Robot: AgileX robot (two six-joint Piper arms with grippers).
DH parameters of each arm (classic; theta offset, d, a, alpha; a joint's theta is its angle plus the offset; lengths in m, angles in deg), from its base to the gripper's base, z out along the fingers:
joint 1: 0 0.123 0 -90
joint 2: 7.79 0 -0.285 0
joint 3: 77.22 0 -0.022 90
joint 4: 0 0.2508 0 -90
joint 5: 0 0 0.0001 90
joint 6: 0 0.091 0 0
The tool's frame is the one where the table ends.
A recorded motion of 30 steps. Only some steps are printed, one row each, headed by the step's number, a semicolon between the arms.
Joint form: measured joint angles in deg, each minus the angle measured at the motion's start. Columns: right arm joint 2, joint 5, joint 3, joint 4, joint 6, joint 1; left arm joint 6, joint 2, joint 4, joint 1, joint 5, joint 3.
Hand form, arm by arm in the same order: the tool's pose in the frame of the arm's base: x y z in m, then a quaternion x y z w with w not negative. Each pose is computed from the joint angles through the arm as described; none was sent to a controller.
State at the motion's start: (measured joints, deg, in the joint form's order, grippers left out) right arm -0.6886 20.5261 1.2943 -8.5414 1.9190 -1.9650; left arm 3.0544 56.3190 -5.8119 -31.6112 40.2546 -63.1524
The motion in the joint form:
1: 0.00 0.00 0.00 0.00 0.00 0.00; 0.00 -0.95 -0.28 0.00 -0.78 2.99
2: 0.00 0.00 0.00 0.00 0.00 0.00; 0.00 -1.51 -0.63 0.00 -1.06 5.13
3: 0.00 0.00 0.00 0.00 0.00 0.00; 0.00 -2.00 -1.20 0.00 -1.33 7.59
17: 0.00 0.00 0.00 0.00 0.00 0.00; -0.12 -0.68 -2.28 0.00 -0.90 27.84
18: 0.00 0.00 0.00 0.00 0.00 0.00; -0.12 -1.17 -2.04 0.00 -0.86 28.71
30: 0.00 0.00 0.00 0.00 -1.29 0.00; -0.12 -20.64 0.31 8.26 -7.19 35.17
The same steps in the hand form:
1: 0.0527 -0.0066 0.1743 -0.01302 0.79806 -0.06302 0.59913; 0.1617 -0.1068 0.3968 0.23958 0.82975 -0.17199 0.47384
2: 0.0527 -0.0066 0.1743 -0.01302 0.79806 -0.06302 0.59913; 0.1600 -0.1061 0.3870 0.23939 0.83557 -0.17200 0.46361
3: 0.0527 -0.0066 0.1743 -0.01302 0.79806 -0.06302 0.59913; 0.1582 -0.1056 0.3752 0.23868 0.84306 -0.17283 0.44990
17: 0.0527 -0.0066 0.1743 -0.01302 0.79806 -0.06302 0.59913; 0.1430 -0.0975 0.2590 0.24555 0.91907 -0.13225 0.27844
18: 0.0527 -0.0066 0.1743 -0.01302 0.79806 -0.06302 0.59913; 0.1405 -0.0958 0.2559 0.24684 0.91997 -0.12960 0.27557
30: 0.0527 -0.0066 0.1743 -0.02201 0.79786 -0.06976 0.59839; 0.1069 -0.0513 0.2762 0.17891 0.87121 -0.12166 0.44066

